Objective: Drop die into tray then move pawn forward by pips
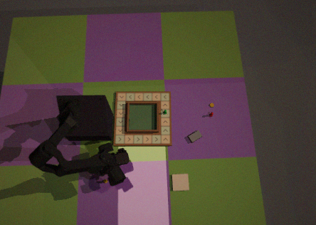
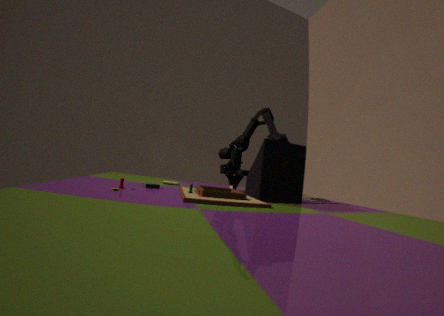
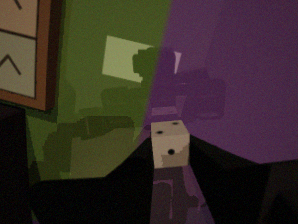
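Now: gripper tip 25 cm short of the green pawn, 28 cm to the right of it and 1 cm below it. From my gripper tip the other things lie so: green dice tray (14 cm ahead, 25 cm to the left, 1 cm below); grey block (40 cm ahead, 15 cm to the left, 1 cm below); tan tile (32 cm ahead, 7 cm to the right, 1 cm below).
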